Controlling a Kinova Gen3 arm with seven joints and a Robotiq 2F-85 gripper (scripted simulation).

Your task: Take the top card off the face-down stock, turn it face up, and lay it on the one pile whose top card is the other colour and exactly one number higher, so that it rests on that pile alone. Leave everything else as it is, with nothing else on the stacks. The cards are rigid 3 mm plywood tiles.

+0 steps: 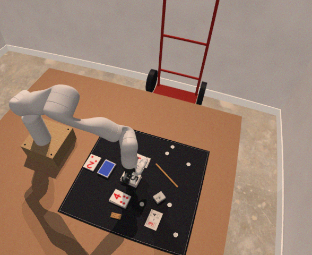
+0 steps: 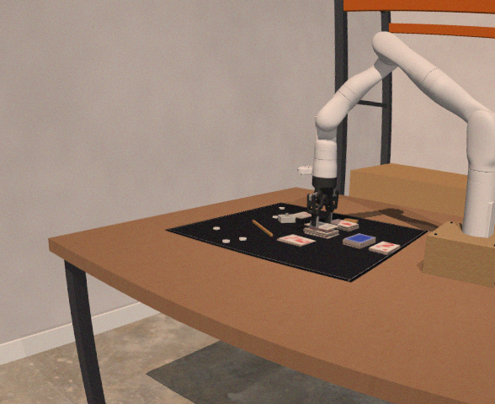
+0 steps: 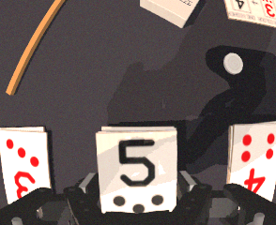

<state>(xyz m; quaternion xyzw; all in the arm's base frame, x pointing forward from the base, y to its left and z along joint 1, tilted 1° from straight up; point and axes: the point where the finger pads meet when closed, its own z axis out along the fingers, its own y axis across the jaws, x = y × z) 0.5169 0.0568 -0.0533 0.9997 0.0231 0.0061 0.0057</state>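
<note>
Right now my hand is 4 cm short of the black mat, 2 cm to the right of it and 5 cm above it. From my hand the other things lie so: small grey block 17 cm ahead, 3 cm to the right, 2 cm below; wooden stick 16 cm ahead, 10 cm to the left, 4 cm below; printed reference card 20 cm ahead, 14 cm to the right, 4 cm below.
</note>
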